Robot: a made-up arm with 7 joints.
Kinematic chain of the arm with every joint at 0, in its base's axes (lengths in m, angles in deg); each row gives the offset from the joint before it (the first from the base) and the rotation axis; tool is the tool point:
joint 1: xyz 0 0 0.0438 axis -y
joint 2: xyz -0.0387 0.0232 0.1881 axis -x
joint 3: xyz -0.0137 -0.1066 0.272 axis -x
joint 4: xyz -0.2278 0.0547 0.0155 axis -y
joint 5: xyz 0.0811 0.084 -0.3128 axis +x
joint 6: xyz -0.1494 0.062 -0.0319 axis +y
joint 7: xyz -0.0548 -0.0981 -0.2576 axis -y
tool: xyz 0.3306 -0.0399 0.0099
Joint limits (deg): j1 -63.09..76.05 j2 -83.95..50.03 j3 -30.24..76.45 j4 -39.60..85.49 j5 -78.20..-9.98 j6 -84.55..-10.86 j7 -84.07..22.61
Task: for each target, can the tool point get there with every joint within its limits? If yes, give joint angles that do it. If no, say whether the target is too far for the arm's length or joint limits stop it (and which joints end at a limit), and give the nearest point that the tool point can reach.
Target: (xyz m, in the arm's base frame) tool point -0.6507 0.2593 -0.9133
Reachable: no: joint limits stop it (at a limit: joint 2, joint 4, joint 5, joint 6, joint 7) | nearest point -0.5265 0.1774 -0.7307 | short by 0.236 m
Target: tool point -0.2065 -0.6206 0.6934
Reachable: yes | joints -11.08 34.96 55.82 -26.90 -25.40 -24.92 -52.64
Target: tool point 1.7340 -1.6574 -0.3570
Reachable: no: too far | nearest point 0.7038 -0.6401 0.0990 | short by 1.518 m
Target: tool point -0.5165 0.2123 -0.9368
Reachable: no: joint limits stop it (at a limit: joint 2, joint 4, joint 5, joint 6, joint 7) | nearest point -0.4402 0.1548 -0.7920 | short by 0.173 m
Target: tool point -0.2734 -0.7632 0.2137
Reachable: yes | joints -13.71 -21.49 64.34 -26.41 -43.92 -19.70 -49.01
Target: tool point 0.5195 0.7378 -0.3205
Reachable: no: joint limits stop it (at a limit: joint 1, joint 2, joint 4, joint 5, joint 7) | nearest point 0.4915 0.5367 -0.1522 | short by 0.264 m
